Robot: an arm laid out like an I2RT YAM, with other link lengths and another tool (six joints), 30 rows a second.
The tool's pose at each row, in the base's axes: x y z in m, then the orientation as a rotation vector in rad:
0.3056, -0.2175, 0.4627, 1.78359, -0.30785, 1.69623
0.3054, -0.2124, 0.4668, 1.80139, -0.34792, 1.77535
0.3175, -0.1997, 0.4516, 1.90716, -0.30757, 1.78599
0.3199, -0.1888, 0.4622, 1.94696, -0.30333, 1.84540
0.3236, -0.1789, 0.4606, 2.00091, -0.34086, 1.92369
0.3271, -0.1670, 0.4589, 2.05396, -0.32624, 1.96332
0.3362, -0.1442, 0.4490, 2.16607, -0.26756, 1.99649
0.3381, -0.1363, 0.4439, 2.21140, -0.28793, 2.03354
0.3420, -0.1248, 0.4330, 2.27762, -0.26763, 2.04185
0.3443, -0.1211, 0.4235, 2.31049, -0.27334, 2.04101
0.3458, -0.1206, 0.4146, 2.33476, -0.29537, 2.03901
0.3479, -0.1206, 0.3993, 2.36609, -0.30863, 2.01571
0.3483, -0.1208, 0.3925, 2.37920, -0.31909, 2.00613
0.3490, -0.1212, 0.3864, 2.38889, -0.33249, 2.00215
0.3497, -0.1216, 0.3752, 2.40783, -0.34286, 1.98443
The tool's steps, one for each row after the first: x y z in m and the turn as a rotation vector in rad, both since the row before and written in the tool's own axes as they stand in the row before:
0.0052, -0.0026, -0.0030, 0.03129, 0.01516, 0.07562
-0.0112, -0.0202, 0.0020, 0.08658, -0.04625, 0.01467
0.0125, -0.0082, -0.0035, 0.05488, 0.00543, 0.04360
0.0001, -0.0106, -0.0012, 0.05579, -0.00153, 0.08251
-0.0008, -0.0124, -0.0016, 0.05652, -0.01064, 0.03167
-0.0087, -0.0250, 0.0008, 0.10366, -0.04001, 0.02736
-0.0050, -0.0082, 0.0002, 0.03723, -0.00862, 0.04747
-0.0112, -0.0117, 0.0022, 0.04901, -0.02903, 0.02054
-0.0095, -0.0034, 0.0027, 0.01594, -0.01672, 0.01672
-0.0087, 0.0000, 0.0025, 0.00479, -0.01321, 0.02141
-0.0148, 0.0012, 0.0042, 0.00055, -0.02535, 0.01058
-0.0066, 0.0009, 0.0016, -0.00120, -0.01058, 0.00729
-0.0058, 0.0010, 0.0018, -0.00099, -0.00658, 0.00983
-0.0107, 0.0017, 0.0028, -0.00208, -0.01679, 0.00648

